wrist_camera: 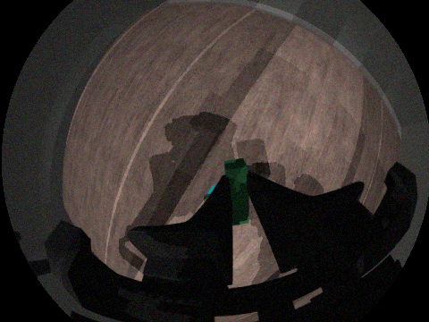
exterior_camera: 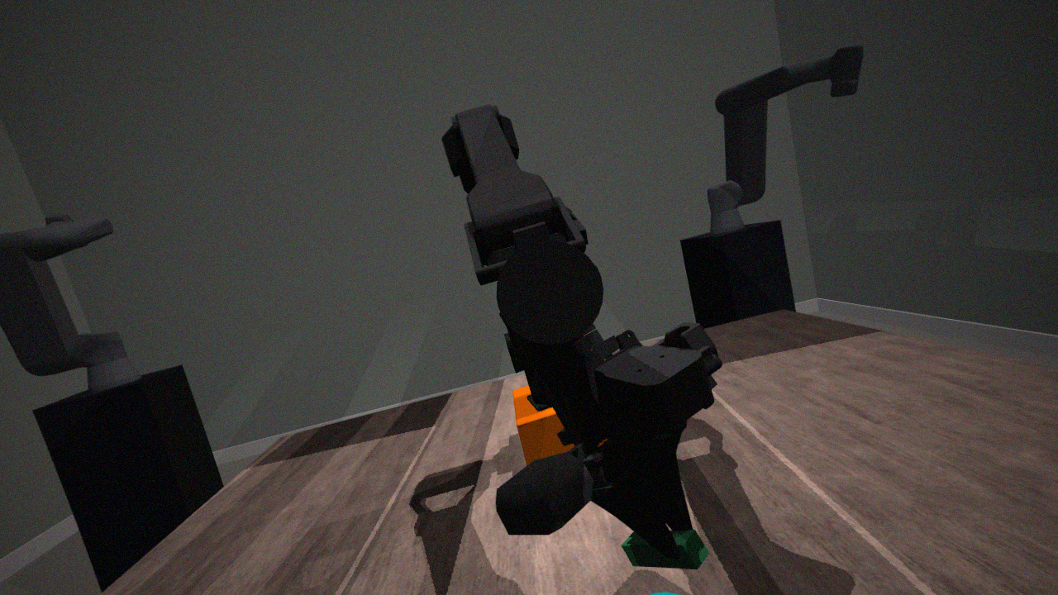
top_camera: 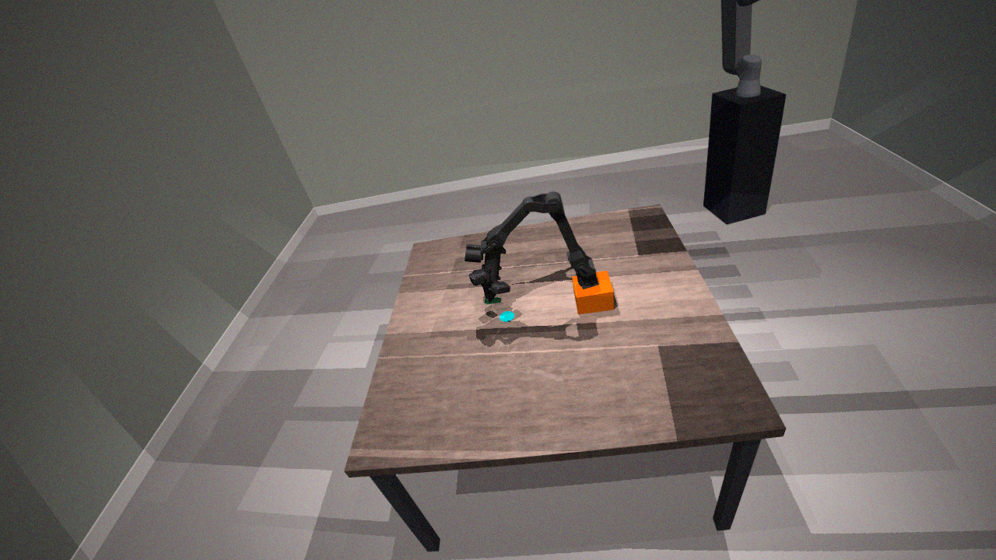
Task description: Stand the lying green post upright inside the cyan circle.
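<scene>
My gripper tip is 5 cm past the cyan circle and 10 cm above it. Round my gripper tip: green post: 2 cm behind, 1 cm to the right, 1 cm below.
</scene>
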